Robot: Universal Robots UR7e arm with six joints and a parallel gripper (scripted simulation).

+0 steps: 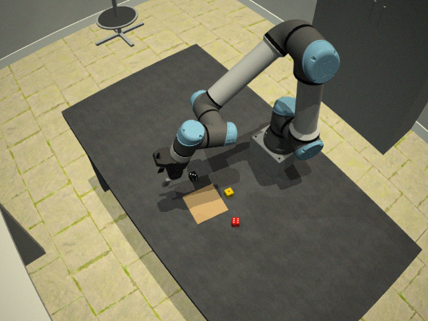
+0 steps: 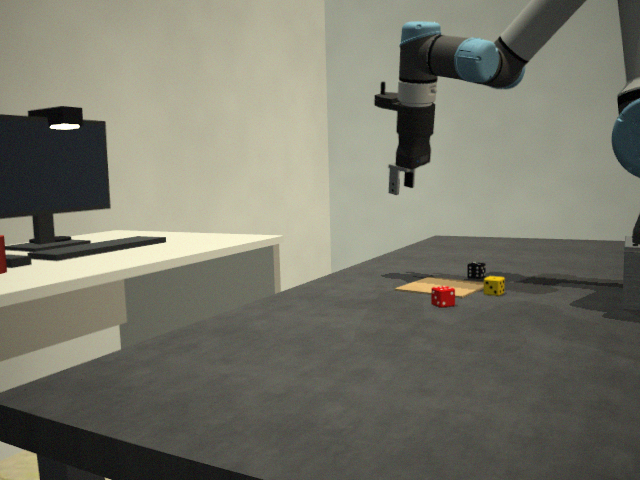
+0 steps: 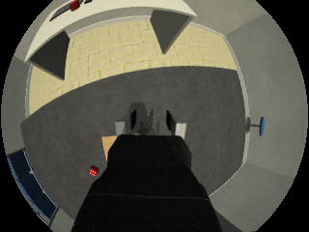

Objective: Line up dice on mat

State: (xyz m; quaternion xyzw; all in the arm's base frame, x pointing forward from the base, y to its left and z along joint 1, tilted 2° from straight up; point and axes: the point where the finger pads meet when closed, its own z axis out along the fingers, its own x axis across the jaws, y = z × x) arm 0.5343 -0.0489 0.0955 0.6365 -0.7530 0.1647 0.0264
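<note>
Now: hand 15 cm past the black die, 5 cm to the left of it and 19 cm above it. Also, from my hand: tan mat (13 cm behind, 8 cm to the left, 20 cm below); yellow die (23 cm behind, 10 cm to the left, 19 cm below); red die (18 cm behind, 23 cm to the left, 19 cm below).
</note>
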